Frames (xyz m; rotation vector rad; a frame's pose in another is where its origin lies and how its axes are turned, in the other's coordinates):
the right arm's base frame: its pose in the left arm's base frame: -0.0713 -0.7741 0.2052 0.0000 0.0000 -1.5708
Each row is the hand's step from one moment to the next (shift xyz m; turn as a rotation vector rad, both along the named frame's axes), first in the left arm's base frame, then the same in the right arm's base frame.
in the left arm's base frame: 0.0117 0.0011 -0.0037 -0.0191 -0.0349 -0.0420
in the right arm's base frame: -0.0011 0.0117 -0.0037 0.0349 -0.0191 -0.0420
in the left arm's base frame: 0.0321 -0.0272 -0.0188 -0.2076 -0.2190 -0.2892
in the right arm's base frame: 0.0272 0.0321 -0.0188 0.2190 -0.2076 -0.2892
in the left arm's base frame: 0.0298 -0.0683 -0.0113 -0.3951 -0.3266 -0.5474
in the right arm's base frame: 0.0683 0.0298 -0.0113 0.3266 -0.3951 -0.5474
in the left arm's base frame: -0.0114 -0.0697 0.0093 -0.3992 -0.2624 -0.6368
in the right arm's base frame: 0.0697 -0.0114 0.0093 0.2624 -0.3992 -0.6368
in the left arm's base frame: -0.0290 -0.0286 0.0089 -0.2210 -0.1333 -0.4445
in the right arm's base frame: 0.0286 -0.0290 0.0089 0.1333 -0.2210 -0.4445
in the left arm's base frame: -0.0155 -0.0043 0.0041 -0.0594 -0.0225 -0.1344
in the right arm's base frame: 0.0043 -0.0155 0.0041 0.0225 -0.0594 -0.1344
